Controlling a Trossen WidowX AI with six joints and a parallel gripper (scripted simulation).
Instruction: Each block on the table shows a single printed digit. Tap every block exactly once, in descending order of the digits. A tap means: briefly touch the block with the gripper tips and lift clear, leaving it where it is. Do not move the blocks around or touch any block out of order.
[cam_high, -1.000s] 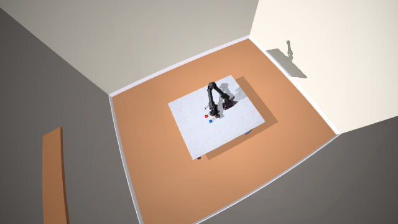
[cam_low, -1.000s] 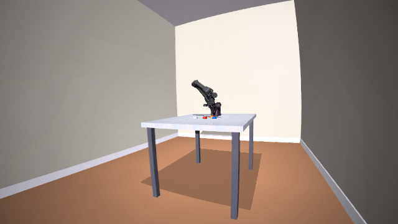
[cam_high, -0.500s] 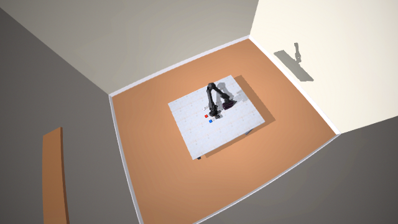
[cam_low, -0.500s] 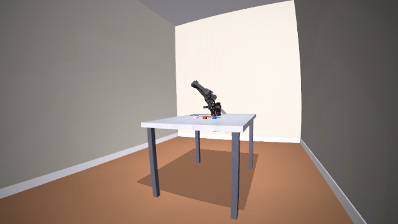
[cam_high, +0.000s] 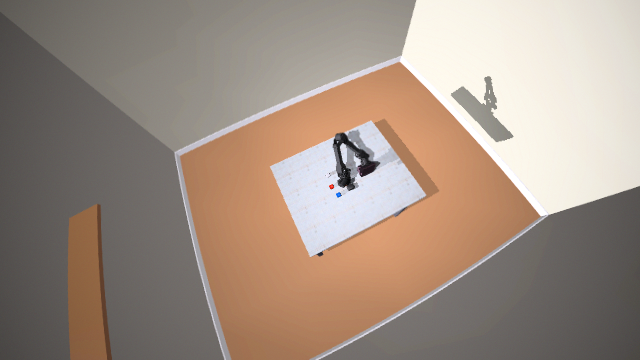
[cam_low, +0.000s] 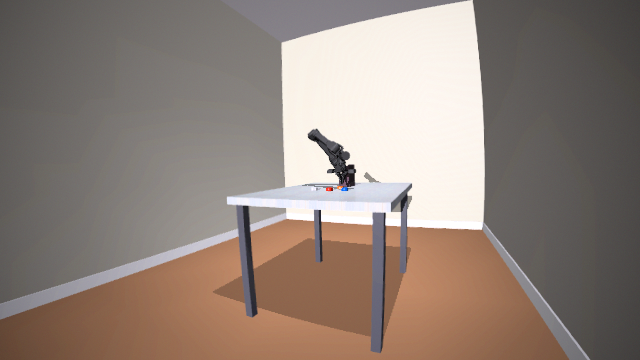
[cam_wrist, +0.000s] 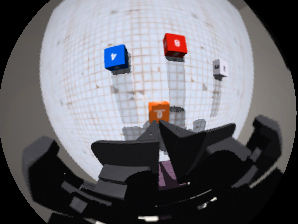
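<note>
Right now the orange block is 2 cm below my gripper tip and 1 cm ahead of it. Round my gripper tip: red block: 12 cm ahead, 2 cm to the right, 2 cm below; then white block: 14 cm to the right, 11 cm ahead, 2 cm below; then blue block: 9 cm ahead, 7 cm to the left, 2 cm below.
</note>
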